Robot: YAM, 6 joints.
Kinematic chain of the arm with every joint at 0, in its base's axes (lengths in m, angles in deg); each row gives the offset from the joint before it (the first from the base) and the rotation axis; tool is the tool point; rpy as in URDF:
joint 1: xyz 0 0 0.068 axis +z
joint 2: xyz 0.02 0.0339 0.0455 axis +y
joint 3: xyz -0.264 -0.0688 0 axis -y
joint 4: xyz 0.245 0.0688 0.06 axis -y
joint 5: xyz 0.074 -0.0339 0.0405 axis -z
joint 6: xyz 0.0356 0 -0.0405 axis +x
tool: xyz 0 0 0 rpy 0 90 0
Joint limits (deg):
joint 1: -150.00..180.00
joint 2: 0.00..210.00
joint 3: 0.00..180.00
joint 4: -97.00..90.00
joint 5: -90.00..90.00
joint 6: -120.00..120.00
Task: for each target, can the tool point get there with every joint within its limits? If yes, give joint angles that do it. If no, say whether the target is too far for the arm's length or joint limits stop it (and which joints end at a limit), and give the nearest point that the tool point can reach.
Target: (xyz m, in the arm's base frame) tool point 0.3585 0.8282 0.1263
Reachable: no: too far | nearest point 0.2565 0.5926 0.1226 | short by 0.257 m
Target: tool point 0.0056 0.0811 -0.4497
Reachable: no: joint limits stop it (at a limit: joint 2) | nearest point 0.0081 0.1174 -0.3558 | short by 0.101 m
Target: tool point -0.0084 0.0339 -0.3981
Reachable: no: joint limits stop it (at a limit: joint 2) | nearest point -0.0171 0.0690 -0.3338 | short by 0.074 m
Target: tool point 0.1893 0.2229 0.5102
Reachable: yes | joints 48.57 98.69 139.09 -79.45 -8.99 29.29
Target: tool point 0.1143 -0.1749 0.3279
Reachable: yes | joints -47.51 58.12 51.20 -21.01 71.92 -97.54
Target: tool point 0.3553 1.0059 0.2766
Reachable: no: too far | nearest point 0.2126 0.6019 0.2098 | short by 0.434 m
